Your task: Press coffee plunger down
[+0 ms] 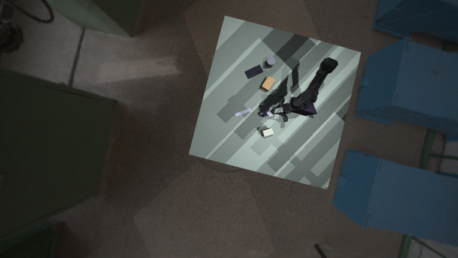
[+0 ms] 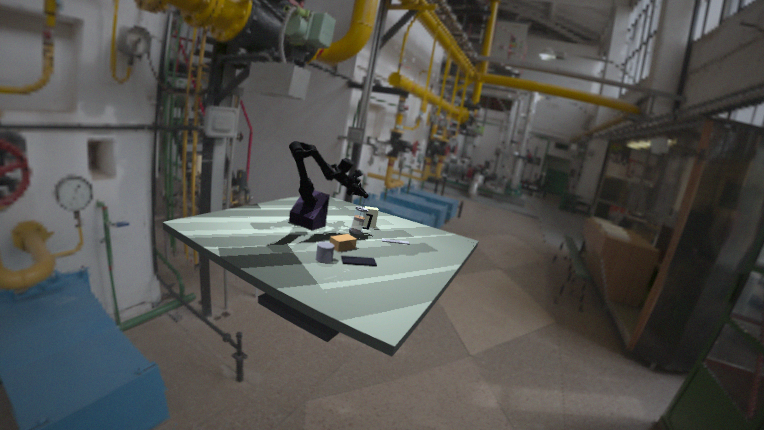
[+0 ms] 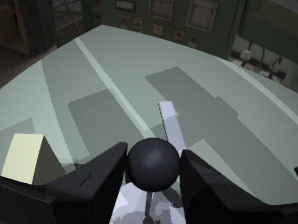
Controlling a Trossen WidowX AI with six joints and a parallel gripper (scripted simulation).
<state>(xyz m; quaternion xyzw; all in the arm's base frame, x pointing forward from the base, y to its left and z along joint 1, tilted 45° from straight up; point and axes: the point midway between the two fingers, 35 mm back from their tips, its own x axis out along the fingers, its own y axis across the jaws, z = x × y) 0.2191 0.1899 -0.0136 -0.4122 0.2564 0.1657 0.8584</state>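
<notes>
The coffee press is 11 cm below my gripper tip. Round my gripper tip: dark flat slab 23 cm ahead, 32 cm to the right, 21 cm below; orange block 8 cm ahead, 25 cm to the right, 19 cm below; white strip 19 cm ahead, 6 cm to the left, 21 cm below.
</notes>
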